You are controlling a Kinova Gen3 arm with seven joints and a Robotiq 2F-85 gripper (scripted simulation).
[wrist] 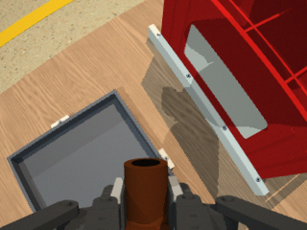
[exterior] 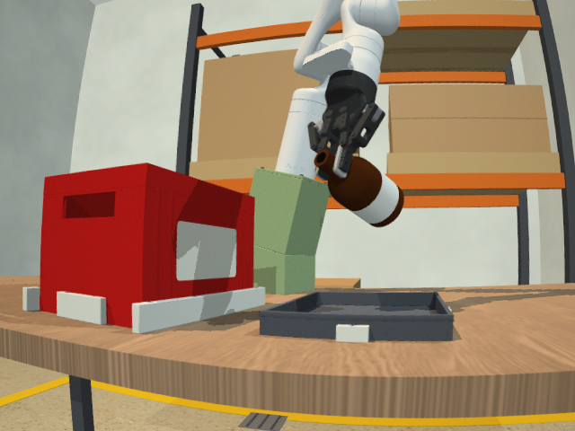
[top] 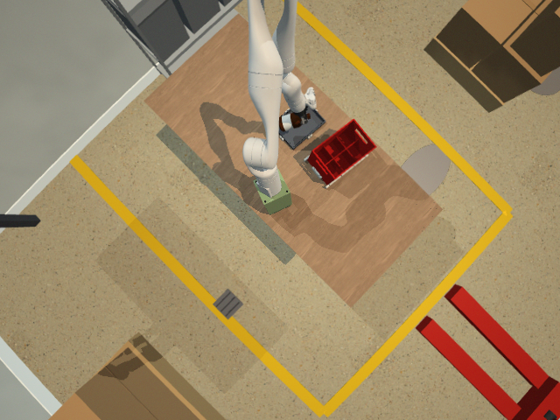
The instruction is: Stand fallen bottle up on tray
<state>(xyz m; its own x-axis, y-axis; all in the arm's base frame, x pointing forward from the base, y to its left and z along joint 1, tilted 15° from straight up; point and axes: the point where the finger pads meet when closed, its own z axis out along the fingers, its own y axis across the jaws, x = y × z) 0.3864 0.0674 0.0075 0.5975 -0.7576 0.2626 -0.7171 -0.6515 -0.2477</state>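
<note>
Now: hand 3 cm to the right of the brown bottle, 3 cm past it and 2 cm above it. From my hand the other things lie so: red crate 25 cm to the right, 12 cm below, 1 cm behind; dark grey tray 19 cm below, 4 cm to the left, 4 cm ahead.
</note>
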